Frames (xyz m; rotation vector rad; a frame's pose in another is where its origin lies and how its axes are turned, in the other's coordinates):
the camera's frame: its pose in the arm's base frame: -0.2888 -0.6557 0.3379 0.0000 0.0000 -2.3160
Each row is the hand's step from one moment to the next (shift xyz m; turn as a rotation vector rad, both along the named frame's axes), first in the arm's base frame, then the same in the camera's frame.
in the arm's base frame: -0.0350 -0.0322 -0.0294 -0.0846 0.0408 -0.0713
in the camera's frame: 0.0474 -0.0039 -0.0294 0.0274 -0.0898 -0.0713
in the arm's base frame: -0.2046 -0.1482 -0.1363 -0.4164 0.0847 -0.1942
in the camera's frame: 0.2477 -0.0499 -0.1363 0.2201 -0.3635 -0.1942
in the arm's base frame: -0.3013 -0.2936 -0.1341 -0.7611 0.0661 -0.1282
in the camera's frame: 0.4201 -0.0223 -0.1341 0.4675 -0.6042 -0.1282
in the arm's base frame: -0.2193 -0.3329 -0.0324 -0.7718 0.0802 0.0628
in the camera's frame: 0.3934 0.0646 -0.0324 0.4644 -0.6216 0.0628
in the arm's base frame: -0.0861 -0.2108 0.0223 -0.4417 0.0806 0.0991
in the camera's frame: 0.2133 0.0797 0.0223 0.2403 -0.3793 0.0991
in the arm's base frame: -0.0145 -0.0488 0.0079 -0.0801 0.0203 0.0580
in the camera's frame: 0.0457 0.0224 0.0079 0.0394 -0.0726 0.0580
